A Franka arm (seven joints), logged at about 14 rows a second.
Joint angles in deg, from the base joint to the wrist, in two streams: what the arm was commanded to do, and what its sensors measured. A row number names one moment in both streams.
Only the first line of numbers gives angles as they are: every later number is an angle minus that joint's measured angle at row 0.
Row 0, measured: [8.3, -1.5, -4.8, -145.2, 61.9, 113.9, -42.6]
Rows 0 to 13, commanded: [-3.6, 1.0, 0.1, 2.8, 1.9, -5.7, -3.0]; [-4.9, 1.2, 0.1, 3.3, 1.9, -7.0, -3.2]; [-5.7, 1.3, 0.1, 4.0, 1.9, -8.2, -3.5]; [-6.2, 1.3, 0.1, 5.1, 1.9, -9.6, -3.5]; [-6.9, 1.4, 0.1, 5.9, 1.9, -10.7, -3.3]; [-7.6, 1.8, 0.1, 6.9, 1.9, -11.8, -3.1]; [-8.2, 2.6, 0.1, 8.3, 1.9, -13.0, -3.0]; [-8.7, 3.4, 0.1, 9.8, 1.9, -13.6, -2.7]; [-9.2, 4.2, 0.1, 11.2, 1.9, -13.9, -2.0]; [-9.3, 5.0, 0.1, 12.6, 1.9, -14.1, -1.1]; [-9.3, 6.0, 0.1, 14.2, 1.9, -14.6, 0.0]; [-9.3, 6.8, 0.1, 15.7, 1.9, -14.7, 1.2]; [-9.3, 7.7, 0.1, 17.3, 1.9, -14.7, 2.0]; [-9.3, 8.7, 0.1, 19.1, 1.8, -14.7, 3.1]
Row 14, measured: [-8.5, 5.8, -0.2, 14.6, 0.0, -12.6, 0.9]
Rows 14 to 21, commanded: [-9.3, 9.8, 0.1, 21.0, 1.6, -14.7, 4.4]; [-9.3, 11.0, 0.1, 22.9, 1.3, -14.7, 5.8]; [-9.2, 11.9, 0.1, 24.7, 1.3, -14.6, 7.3]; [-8.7, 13.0, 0.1, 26.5, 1.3, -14.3, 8.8]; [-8.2, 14.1, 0.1, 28.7, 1.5, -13.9, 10.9]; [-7.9, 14.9, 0.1, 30.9, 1.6, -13.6, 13.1]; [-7.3, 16.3, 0.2, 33.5, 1.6, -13.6, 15.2]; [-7.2, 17.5, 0.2, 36.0, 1.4, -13.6, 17.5]
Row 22, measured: [-7.6, 14.0, 0.0, 29.7, 0.0, -12.6, 13.1]
